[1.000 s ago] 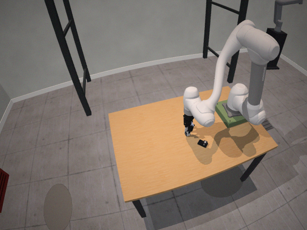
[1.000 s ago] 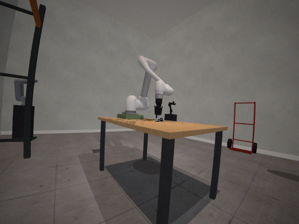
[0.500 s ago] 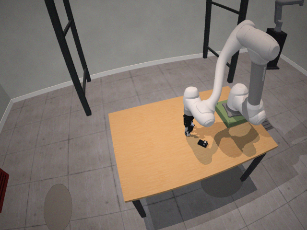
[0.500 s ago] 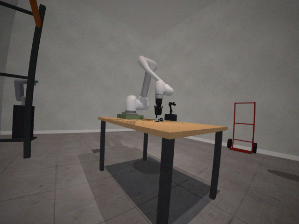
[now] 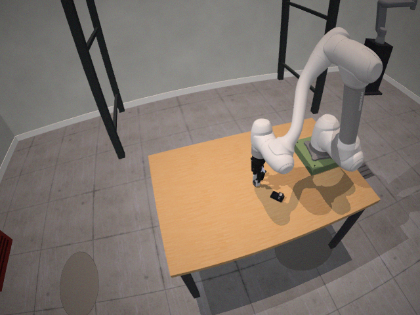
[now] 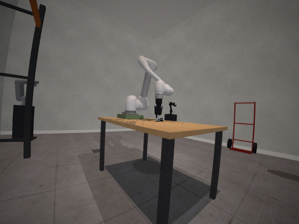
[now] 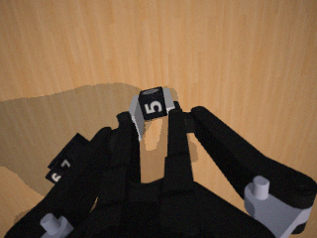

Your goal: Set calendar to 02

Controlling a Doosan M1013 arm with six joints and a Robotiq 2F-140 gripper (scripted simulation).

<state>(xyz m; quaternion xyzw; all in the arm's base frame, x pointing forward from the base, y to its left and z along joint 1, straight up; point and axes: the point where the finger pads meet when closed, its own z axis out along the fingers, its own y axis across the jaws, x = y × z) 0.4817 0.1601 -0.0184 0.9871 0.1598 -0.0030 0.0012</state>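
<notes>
Now: hand 30 mm above the black number cube.
</notes>
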